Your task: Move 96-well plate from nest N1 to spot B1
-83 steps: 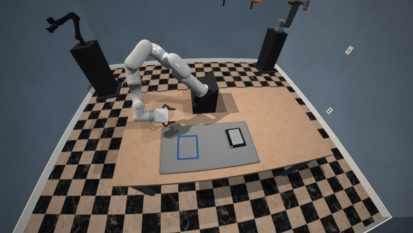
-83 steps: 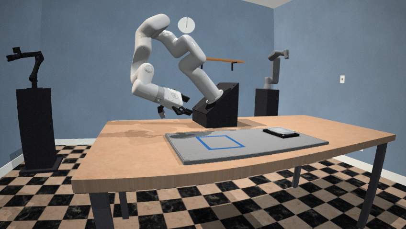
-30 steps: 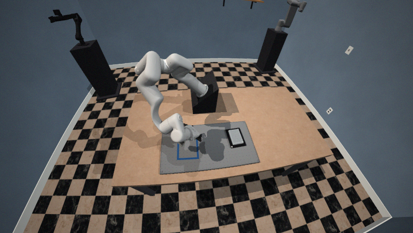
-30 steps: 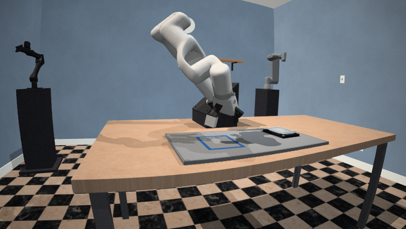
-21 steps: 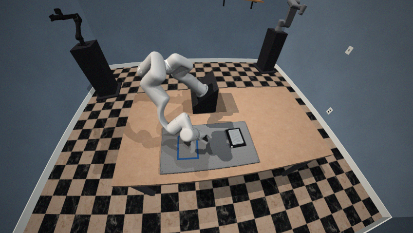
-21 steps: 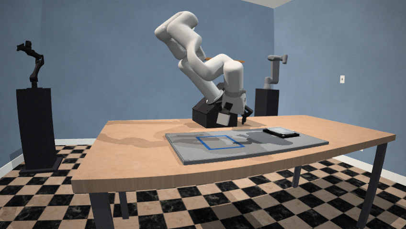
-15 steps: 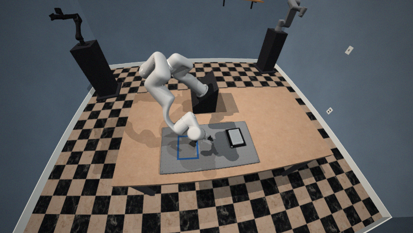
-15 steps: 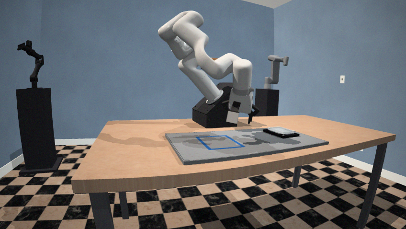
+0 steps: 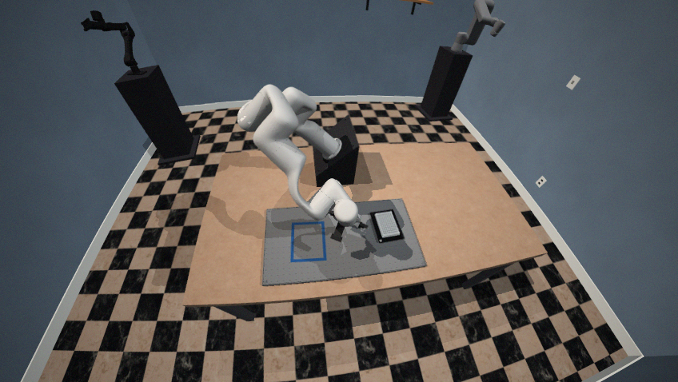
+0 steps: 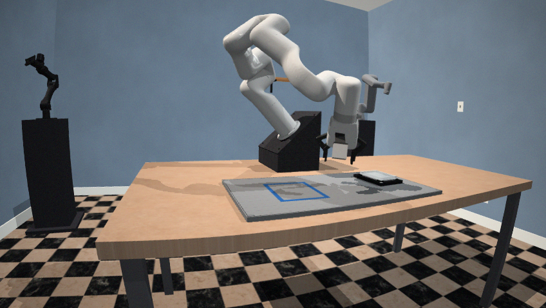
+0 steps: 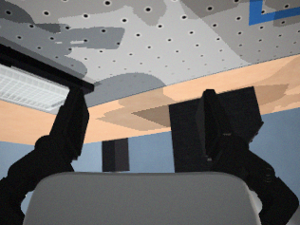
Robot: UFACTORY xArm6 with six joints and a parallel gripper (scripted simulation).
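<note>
My gripper is now 190 mm to the right of the 96-well plate, 70 mm above it and 20 mm short of it. From my hand the other things lie so: black plate nest N1: 190 mm to the left, 90 mm below, 20 mm ahead.
</note>
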